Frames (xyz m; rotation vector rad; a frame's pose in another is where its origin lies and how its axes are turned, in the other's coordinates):
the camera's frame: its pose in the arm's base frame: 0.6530 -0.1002 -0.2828 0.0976 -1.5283 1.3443
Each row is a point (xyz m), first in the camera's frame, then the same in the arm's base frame.
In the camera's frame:
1: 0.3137 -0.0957 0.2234
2: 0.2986 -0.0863 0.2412
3: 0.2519 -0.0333 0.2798
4: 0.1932 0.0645 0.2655
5: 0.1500 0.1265 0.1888
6: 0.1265 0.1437 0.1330
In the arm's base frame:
1: 0.4348 -0.1366 0.0467
2: 0.4244 -0.1548 0.0327
3: 0.3872 -0.1898 -0.0295
4: 0.3597 -0.1747 -0.1400
5: 0.3871 -0.1169 -0.2267
6: 0.4214 -0.0809 -0.2652

